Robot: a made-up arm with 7 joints.
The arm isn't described. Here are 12 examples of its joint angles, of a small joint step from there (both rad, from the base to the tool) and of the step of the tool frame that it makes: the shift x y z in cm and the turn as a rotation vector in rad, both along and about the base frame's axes.
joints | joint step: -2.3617 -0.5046 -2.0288 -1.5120 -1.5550 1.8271 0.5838 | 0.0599 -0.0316 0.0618 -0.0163 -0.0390 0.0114 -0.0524
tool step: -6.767 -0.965 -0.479 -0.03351 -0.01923 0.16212
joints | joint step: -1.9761 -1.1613 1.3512 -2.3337 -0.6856 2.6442 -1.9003 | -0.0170 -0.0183 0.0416 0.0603 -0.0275 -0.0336 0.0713
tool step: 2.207 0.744 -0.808 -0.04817 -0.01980 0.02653
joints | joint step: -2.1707 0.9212 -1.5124 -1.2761 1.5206 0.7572 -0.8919 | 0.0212 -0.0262 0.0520 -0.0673 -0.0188 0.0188 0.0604
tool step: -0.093 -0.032 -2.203 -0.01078 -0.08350 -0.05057
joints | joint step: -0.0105 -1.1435 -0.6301 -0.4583 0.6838 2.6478 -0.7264 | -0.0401 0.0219 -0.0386 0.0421 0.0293 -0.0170 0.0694
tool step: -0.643 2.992 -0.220 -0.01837 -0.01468 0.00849
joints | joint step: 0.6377 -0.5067 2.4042 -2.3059 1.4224 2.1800 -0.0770 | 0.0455 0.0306 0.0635 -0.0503 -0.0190 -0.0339 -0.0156
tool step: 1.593 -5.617 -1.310 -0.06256 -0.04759 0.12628
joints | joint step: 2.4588 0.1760 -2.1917 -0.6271 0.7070 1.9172 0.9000 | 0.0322 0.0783 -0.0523 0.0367 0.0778 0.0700 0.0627
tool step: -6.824 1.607 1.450 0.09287 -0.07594 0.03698
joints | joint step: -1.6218 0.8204 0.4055 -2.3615 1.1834 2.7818 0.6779 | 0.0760 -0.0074 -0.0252 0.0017 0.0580 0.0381 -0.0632
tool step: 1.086 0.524 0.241 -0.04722 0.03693 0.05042
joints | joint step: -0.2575 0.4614 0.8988 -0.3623 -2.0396 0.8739 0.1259 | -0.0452 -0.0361 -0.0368 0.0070 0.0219 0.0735 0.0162
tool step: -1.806 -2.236 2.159 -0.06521 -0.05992 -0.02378
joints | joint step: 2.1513 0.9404 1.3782 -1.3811 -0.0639 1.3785 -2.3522 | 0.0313 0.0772 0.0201 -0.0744 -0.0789 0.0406 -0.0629
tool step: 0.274 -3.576 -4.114 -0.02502 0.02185 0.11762
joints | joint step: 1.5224 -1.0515 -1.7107 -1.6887 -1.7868 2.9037 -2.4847 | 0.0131 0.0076 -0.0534 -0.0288 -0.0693 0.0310 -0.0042
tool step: -0.193 0.508 -2.729 -0.06769 0.03923 0.04784
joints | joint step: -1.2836 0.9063 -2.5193 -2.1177 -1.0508 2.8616 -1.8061 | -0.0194 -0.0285 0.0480 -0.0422 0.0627 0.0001 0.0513
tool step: -1.474 1.071 -2.971 -0.11609 0.01723 0.01116
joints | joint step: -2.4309 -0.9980 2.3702 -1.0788 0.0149 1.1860 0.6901 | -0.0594 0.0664 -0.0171 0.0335 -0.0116 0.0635 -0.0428
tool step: 2.053 -3.788 6.140 0.05472 -0.11519 0.01747
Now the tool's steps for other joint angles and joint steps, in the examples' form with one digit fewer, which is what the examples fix.
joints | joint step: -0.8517 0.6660 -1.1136 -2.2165 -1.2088 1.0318 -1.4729 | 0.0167 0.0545 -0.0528 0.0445 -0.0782 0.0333 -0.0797
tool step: -1.21 -1.59 1.93 0.0543 0.0274 0.0206
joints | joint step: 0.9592 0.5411 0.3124 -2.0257 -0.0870 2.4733 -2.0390 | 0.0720 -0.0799 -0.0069 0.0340 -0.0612 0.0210 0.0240
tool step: -2.51 2.01 4.91 0.1118 -0.0978 0.0835
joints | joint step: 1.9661 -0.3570 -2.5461 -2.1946 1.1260 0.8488 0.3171 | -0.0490 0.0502 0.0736 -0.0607 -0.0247 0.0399 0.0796
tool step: -1.05 2.24 0.29 -0.0663 0.0888 0.0620
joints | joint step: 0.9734 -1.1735 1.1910 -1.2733 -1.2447 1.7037 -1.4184 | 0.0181 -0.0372 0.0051 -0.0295 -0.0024 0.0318 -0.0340
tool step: -0.60 -1.18 -1.74 -0.0034 -0.0692 -0.0169
